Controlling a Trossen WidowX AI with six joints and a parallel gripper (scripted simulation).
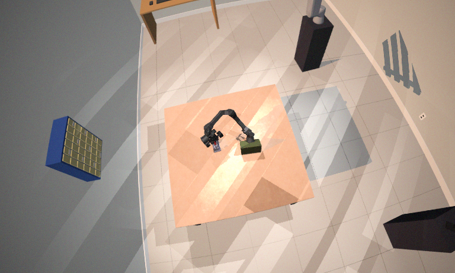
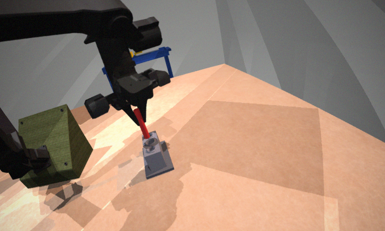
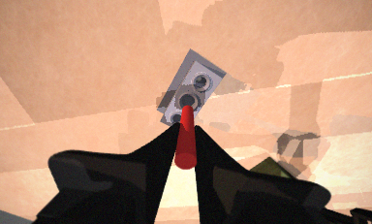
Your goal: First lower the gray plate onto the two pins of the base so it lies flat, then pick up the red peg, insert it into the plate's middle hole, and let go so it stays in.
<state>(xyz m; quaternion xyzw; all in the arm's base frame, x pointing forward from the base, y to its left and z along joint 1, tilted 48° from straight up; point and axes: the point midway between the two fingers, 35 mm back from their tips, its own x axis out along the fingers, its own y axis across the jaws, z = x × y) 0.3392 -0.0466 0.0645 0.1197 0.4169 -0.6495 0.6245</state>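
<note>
Now: the gray plate 1 cm to the right of my gripper tip and 7 cm below it. Round my gripper tip: gray base 1 cm to the right, 10 cm below; red peg right at my gripper tip.
</note>
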